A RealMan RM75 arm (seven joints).
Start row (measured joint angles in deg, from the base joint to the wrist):
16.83, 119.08, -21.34, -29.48, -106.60, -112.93, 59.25
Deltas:
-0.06, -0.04, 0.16, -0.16, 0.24, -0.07, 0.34
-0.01, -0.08, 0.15, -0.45, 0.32, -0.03, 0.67
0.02, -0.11, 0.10, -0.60, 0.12, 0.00, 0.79
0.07, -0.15, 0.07, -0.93, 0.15, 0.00, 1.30
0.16, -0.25, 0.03, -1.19, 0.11, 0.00, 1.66
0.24, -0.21, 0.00, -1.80, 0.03, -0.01, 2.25
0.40, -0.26, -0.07, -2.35, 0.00, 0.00, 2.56
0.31, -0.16, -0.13, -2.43, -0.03, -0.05, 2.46
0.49, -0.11, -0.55, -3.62, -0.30, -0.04, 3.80
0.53, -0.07, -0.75, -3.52, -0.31, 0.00, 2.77
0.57, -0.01, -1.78, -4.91, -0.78, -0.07, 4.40
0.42, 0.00, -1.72, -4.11, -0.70, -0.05, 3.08
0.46, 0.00, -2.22, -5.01, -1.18, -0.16, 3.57
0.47, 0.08, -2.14, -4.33, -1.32, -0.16, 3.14
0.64, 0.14, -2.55, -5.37, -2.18, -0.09, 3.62
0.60, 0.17, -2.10, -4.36, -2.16, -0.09, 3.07
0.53, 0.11, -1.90, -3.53, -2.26, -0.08, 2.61
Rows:
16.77, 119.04, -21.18, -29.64, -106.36, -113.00, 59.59
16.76, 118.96, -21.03, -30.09, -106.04, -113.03, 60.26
16.78, 118.85, -20.93, -30.69, -105.92, -113.03, 61.05
16.85, 118.70, -20.86, -31.62, -105.77, -113.03, 62.35
17.01, 118.45, -20.83, -32.81, -105.66, -113.03, 64.01
17.25, 118.24, -20.83, -34.61, -105.63, -113.04, 66.26
17.65, 117.98, -20.90, -36.96, -105.63, -113.04, 68.82
17.96, 117.82, -21.03, -39.39, -105.66, -113.09, 71.28
18.45, 117.71, -21.58, -43.01, -105.96, -113.13, 75.08
18.98, 117.64, -22.33, -46.53, -106.27, -113.13, 77.85
19.55, 117.63, -24.11, -51.44, -107.05, -113.20, 82.25
19.97, 117.63, -25.83, -55.55, -107.75, -113.25, 85.33
20.43, 117.63, -28.05, -60.56, -108.93, -113.41, 88.90
20.90, 117.71, -30.19, -64.89, -110.25, -113.57, 92.04
21.54, 117.85, -32.74, -70.26, -112.43, -113.66, 95.66
22.14, 118.02, -34.84, -74.62, -114.59, -113.75, 98.73
22.67, 118.13, -36.74, -78.15, -116.85, -113.83, 101.34

